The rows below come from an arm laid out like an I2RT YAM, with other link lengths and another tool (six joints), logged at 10 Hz.
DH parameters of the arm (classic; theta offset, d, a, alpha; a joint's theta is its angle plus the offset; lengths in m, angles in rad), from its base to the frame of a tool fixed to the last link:
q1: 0 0.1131 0.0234 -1.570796
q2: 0 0 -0.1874 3.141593
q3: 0.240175 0 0.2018 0
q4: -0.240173 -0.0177 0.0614 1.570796
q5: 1.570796 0.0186 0 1.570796
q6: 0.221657 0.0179 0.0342 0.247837
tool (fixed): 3.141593 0.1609 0 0
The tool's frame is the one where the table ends.
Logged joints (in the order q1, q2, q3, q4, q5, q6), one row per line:
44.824, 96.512, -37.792, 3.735, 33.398, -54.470
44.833, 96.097, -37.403, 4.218, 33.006, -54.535
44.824, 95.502, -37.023, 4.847, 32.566, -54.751
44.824, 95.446, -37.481, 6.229, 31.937, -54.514
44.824, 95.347, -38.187, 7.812, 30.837, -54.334
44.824, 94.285, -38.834, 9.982, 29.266, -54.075
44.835, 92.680, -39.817, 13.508, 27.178, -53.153
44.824, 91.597, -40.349, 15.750, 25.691, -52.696
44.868, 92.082, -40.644, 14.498, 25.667, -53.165
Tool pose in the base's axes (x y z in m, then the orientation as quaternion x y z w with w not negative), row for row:
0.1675, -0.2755, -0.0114, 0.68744, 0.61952, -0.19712, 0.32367
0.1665, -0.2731, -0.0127, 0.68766, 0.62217, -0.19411, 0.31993
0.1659, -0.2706, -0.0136, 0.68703, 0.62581, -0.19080, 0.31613
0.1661, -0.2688, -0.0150, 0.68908, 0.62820, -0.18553, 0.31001
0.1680, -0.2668, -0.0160, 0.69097, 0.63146, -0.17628, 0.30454
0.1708, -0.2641, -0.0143, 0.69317, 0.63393, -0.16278, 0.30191
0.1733, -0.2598, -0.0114, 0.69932, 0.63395, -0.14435, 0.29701
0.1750, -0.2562, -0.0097, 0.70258, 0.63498, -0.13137, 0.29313
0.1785, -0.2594, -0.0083, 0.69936, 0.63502, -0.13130, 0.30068
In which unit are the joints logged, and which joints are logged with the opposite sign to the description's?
The joints are logged in degrees. Opposite sign: q1, q3, q4.
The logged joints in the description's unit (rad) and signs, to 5 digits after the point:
-0.78233, 1.68445, 0.65959, -0.06519, 0.58291, -0.95068
-0.78248, 1.67721, 0.65281, -0.07362, 0.57606, -0.95182
-0.78233, 1.66682, 0.64617, -0.08460, 0.56838, -0.95559
-0.78233, 1.66585, 0.65417, -0.10872, 0.55741, -0.95145
-0.78233, 1.66412, 0.66649, -0.13635, 0.53821, -0.94831
-0.78233, 1.64558, 0.67778, -0.17422, 0.51079, -0.94379
-0.78252, 1.61757, 0.69494, -0.23576, 0.47435, -0.92769
-0.78233, 1.59867, 0.70422, -0.27489, 0.44839, -0.91972
-0.78309, 1.60713, 0.70937, -0.25304, 0.44797, -0.92790

